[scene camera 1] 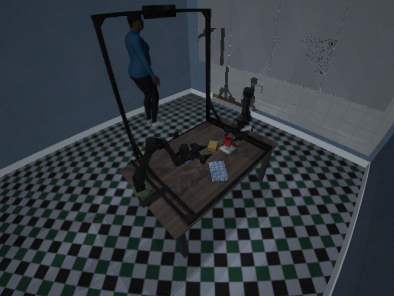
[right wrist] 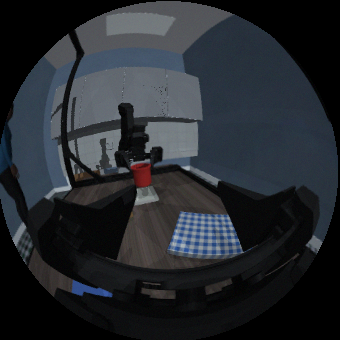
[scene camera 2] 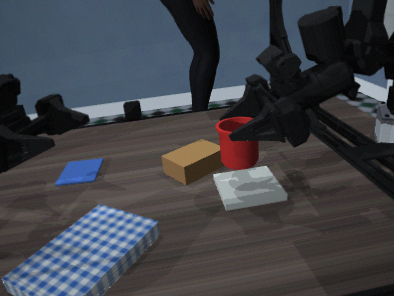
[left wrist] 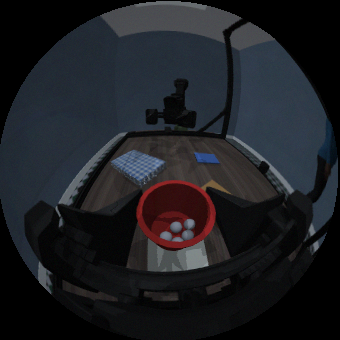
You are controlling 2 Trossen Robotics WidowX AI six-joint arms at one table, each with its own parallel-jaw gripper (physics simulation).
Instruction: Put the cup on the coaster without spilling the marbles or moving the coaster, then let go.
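Pixels of known places: left gripper, fingertip midpoint: (scene camera 1: pixel 226 140) (right wrist: pixel 140 168) (scene camera 2: pixel 224 129) (left wrist: pixel 174 192); right gripper, fingertip midpoint: (scene camera 1: pixel 209 150) (right wrist: pixel 177 186) (scene camera 2: pixel 72 129) (left wrist: pixel 160 118); left arm's base, origin of the base link: (scene camera 1: pixel 245 123); right arm's base, origin of the base link: (scene camera 1: pixel 140 187).
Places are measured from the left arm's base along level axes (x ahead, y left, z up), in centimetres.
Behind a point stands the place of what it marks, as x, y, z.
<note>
The red cup (scene camera 1: pixel 228 142) {29.1, 28.0, 3.4} (scene camera 2: pixel 240 149) {27.0, 28.0, 2.2} (left wrist: pixel 175 200) {30.9, 26.2, 1.9} (right wrist: pixel 142 176) {30.8, 26.7, 2.2} is upright between the fingers of my left gripper (scene camera 2: pixel 228 127) {30.0, 26.1, 4.7} (left wrist: pixel 174 192) {30.0, 26.1, 4.7}, which is shut on it near the rim. Several white marbles (left wrist: pixel 176 227) {28.0, 24.6, 0.7} lie in the bottom of the cup. The white square coaster (scene camera 1: pixel 227 149) {28.1, 25.4, -6.5} (scene camera 2: pixel 252 194) {25.6, 26.9, -6.5} (left wrist: pixel 196 259) {25.9, 19.1, -6.5} (right wrist: pixel 147 199) {30.9, 27.2, -6.5} lies flat on the table. The cup appears to hang a little above the coaster, toward its back edge in scene camera 2; a shadow lies on the coaster. My right gripper (scene camera 2: pixel 70 131) {48.6, 38.9, 8.7} (right wrist: pixel 177 186) {48.6, 38.9, 8.7} is open and empty, well away from the cup.
A tan block (scene camera 1: pixel 213 146) {39.6, 21.3, -3.8} (scene camera 2: pixel 194 161) {37.6, 22.3, -3.8} (left wrist: pixel 215 187) {42.4, 20.0, -3.9} lies close beside the cup. A blue-and-white checked slab (scene camera 1: pixel 218 171) {44.3, 48.8, -5.2} (scene camera 2: pixel 90 250) {43.0, 47.1, -5.2} (left wrist: pixel 138 165) {42.4, 43.8, -5.2} (right wrist: pixel 205 234) {44.9, 44.9, -5.2} and a thin blue square (scene camera 2: pixel 80 171) {63.0, 25.2, -7.3} (left wrist: pixel 206 158) {62.1, 24.6, -7.3} lie farther off. A black frame stands around the table.
</note>
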